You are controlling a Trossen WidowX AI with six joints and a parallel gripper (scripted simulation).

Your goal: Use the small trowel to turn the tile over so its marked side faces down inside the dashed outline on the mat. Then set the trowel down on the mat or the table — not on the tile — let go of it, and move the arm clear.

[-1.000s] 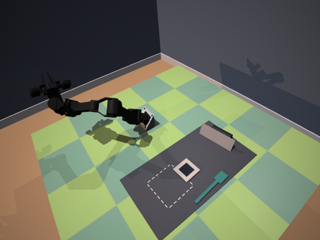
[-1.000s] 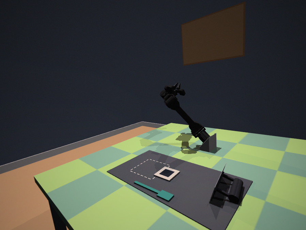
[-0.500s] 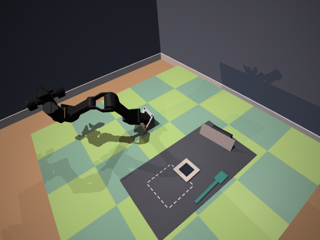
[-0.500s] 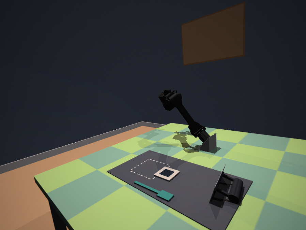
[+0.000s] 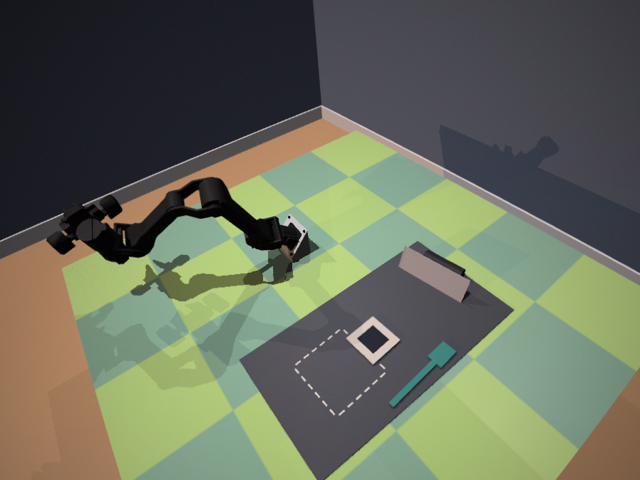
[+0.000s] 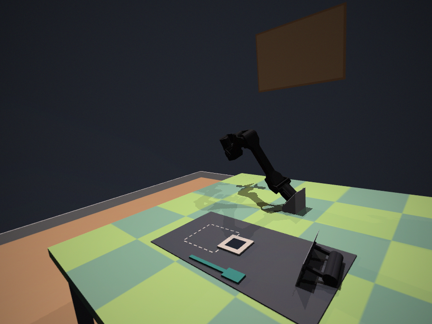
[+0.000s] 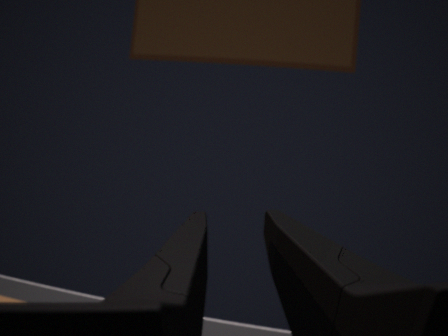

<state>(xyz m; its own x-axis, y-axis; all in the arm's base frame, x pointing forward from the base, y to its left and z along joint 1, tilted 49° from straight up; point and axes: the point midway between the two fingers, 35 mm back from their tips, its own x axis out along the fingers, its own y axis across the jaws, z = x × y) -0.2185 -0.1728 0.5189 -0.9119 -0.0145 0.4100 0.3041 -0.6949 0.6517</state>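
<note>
Now: the teal trowel 770 mm ahead of my gripper tip, 570 mm to the left of it and 290 mm below it. Round my gripper tip: tile: 640 mm ahead, 520 mm to the left, 290 mm below; dark mat: 640 mm ahead, 540 mm to the left, 310 mm below.
</note>
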